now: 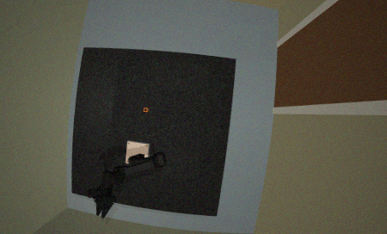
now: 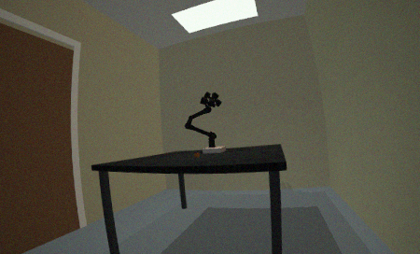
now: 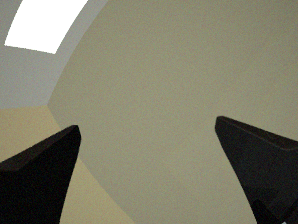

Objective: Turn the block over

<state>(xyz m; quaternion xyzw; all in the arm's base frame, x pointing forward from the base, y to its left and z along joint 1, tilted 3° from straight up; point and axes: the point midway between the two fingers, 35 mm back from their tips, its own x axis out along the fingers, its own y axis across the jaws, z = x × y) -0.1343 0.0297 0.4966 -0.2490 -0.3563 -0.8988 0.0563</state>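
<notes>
My gripper tip is 50 cm short of the orange block, 11 cm to the left of it and 55 cm above it.
</notes>
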